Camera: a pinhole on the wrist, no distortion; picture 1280 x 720 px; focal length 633.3 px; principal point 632.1 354.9 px. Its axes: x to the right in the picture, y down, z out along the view. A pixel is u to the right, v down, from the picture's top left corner.
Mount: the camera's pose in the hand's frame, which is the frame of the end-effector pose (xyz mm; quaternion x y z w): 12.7 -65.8 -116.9 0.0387 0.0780 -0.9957 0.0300
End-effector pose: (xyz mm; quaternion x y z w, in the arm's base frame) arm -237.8 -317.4 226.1 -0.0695 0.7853 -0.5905 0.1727
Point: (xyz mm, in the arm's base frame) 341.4 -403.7 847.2
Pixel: outside the picture
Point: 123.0 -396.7 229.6
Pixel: 1208.0 75.9
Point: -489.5 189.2 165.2
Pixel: behind the camera
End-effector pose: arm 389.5 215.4 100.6 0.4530 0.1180 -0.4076 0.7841
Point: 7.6 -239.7 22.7
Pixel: 576.5 696.2
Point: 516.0 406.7 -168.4
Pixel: behind the camera
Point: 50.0 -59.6 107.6
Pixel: 728.2 614.6
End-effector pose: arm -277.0 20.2 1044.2 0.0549 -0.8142 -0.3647 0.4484
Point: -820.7 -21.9 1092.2
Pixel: 103.1 368.2
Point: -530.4 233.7 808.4
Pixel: 722.1 236.9
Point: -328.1 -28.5 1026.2
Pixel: 454.2 230.8
